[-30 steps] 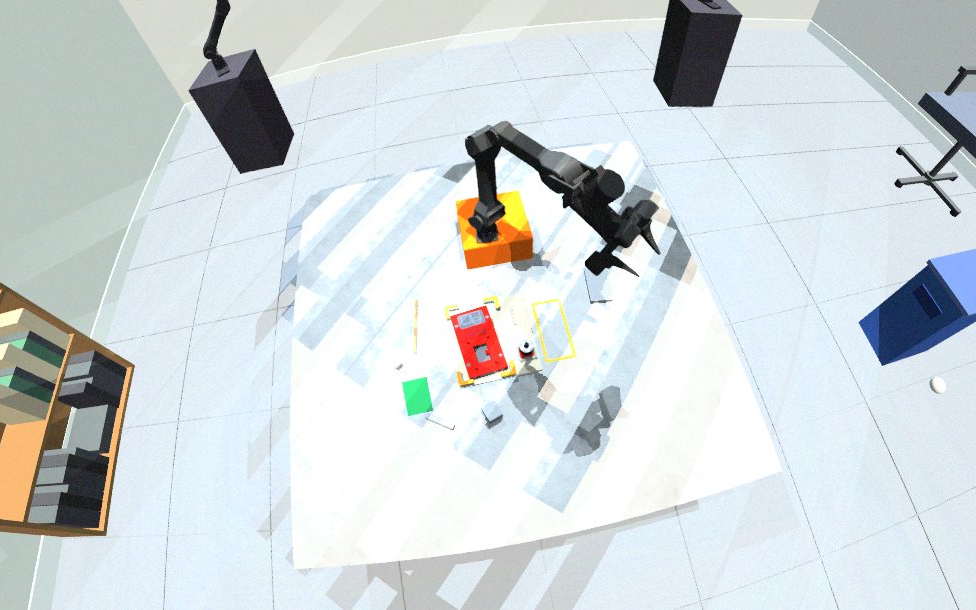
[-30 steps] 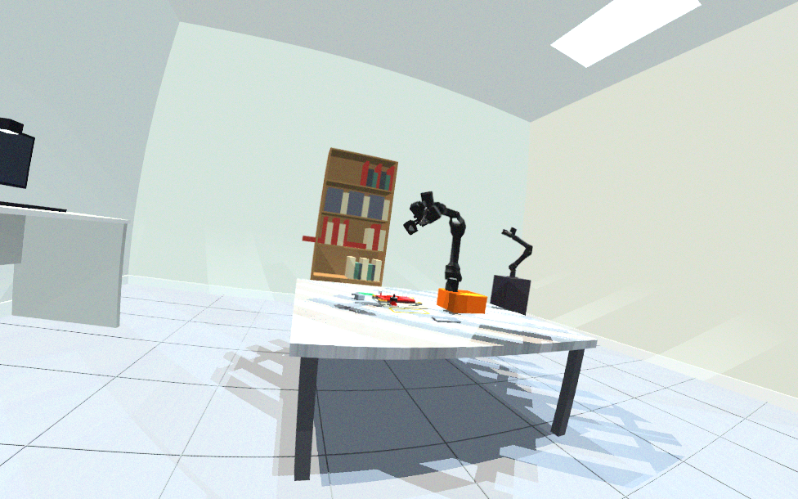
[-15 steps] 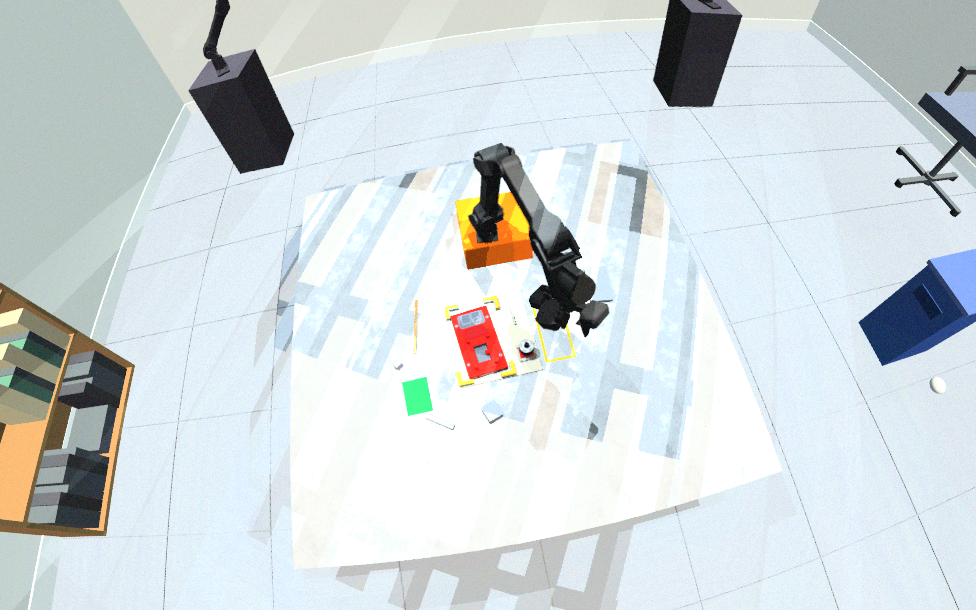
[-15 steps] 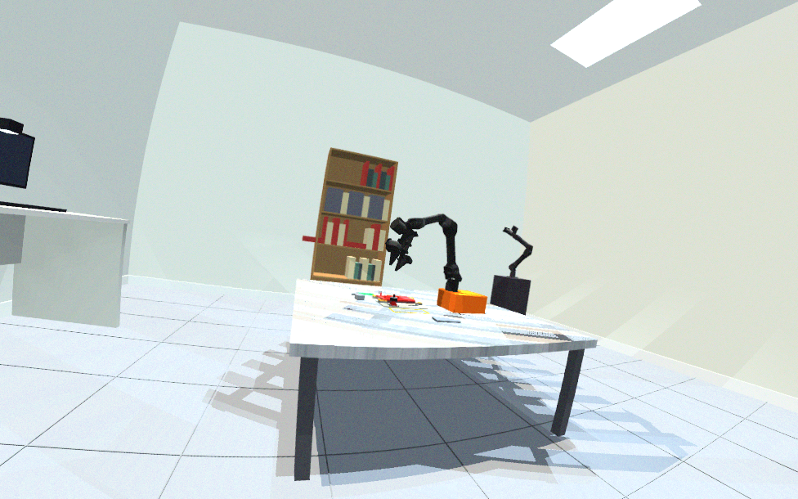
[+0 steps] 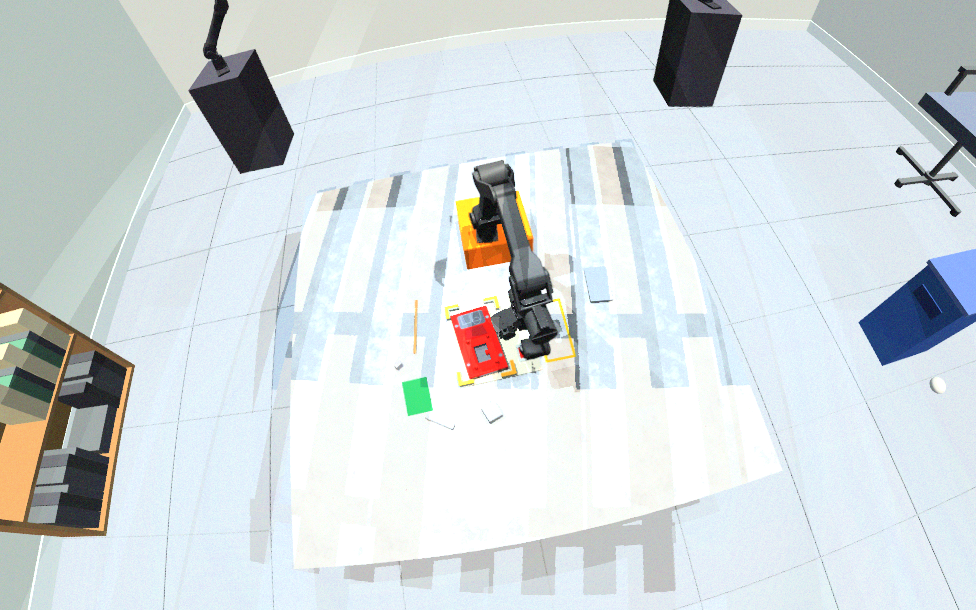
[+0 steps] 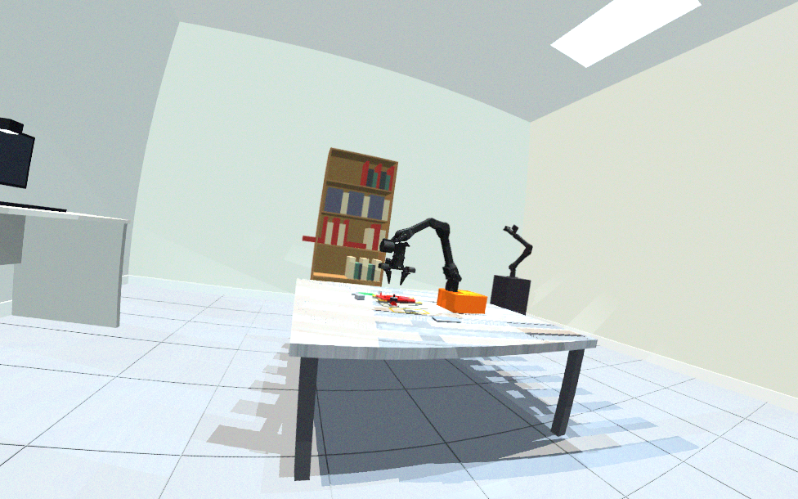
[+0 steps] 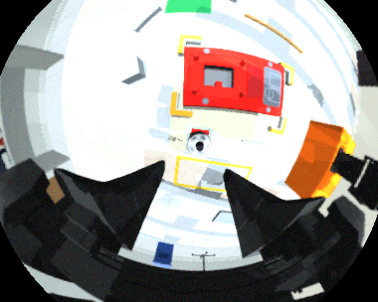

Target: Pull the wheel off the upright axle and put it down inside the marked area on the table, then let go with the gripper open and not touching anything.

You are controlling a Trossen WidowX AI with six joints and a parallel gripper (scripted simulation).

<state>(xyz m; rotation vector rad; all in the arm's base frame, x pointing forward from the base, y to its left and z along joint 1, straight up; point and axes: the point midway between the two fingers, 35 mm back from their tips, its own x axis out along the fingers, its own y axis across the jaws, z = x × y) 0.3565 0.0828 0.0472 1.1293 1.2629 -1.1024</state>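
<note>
Now: the dark wheel 10 mm behind my gripper tip and 70 mm below it. Round my gripper tip: thin stick (120 mm behind, 310 mm to the right, 110 mm below); then green card (90 mm ahead, 310 mm to the right, 110 mm below).
</note>
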